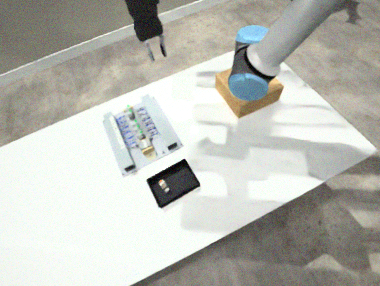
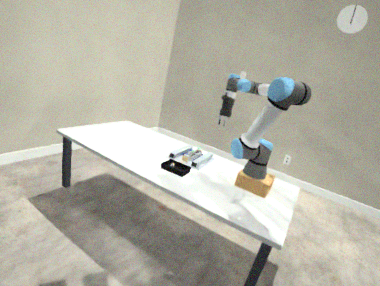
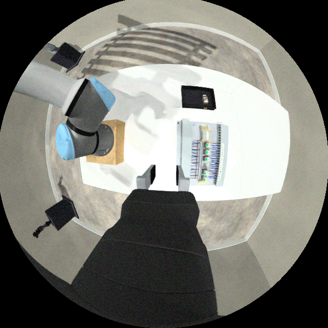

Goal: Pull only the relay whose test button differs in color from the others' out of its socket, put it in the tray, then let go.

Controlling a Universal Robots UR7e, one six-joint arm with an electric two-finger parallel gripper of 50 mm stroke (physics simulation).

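Places are measured from the arm's base along level axes (x ahead, y left, z up), in metres.
Where they show: gripper, fingertip midpoint: (image 1: pixel 158 57) (image 2: pixel 221 125); arm's base at its link origin: (image 2: pixel 253 173).
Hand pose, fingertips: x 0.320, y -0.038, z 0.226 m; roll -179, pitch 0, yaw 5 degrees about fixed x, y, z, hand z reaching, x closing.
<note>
Each offset is from my fingertips to the centre of the thing. "spot": to the spot under its first point. Level surfaces: height alone.
A small relay @[dx +0.146, dy +0.284, dz -0.296 m] (image 1: pixel 164 185) (image 2: pixel 173 164) (image 3: pixel 205 99) with an orange-red spot lies in the black tray @[dx +0.112, dy +0.286, dz -0.296 m] (image 1: pixel 180 198) (image 2: pixel 182 173) (image 3: pixel 189 103), apart from its walls. The relay panel @[spot: dx +0.040, dy +0.066, dz -0.310 m] (image 1: pixel 171 131) (image 2: pixel 202 160) (image 3: pixel 186 172) stands beside the tray, with a row of relays @[dx +0.165, dy +0.027, dz -0.265 m] (image 1: pixel 138 128) (image 3: pixel 205 159) between blue-wired terminals; the test buttons that can be made out there are green. My gripper (image 1: pixel 157 51) (image 2: pixel 222 121) (image 3: pixel 165 170) is open and empty. It hangs high above the table's far side, well away from tray and panel.
The white table @[dz -0.313 m] (image 1: pixel 75 210) (image 2: pixel 115 145) (image 3: pixel 250 125) carries panel and tray. The arm's base stands on a wooden block (image 1: pixel 250 106) (image 2: pixel 254 185) (image 3: pixel 119 142) to one side. Two raised grey ducts flank the relay row on the panel.
</note>
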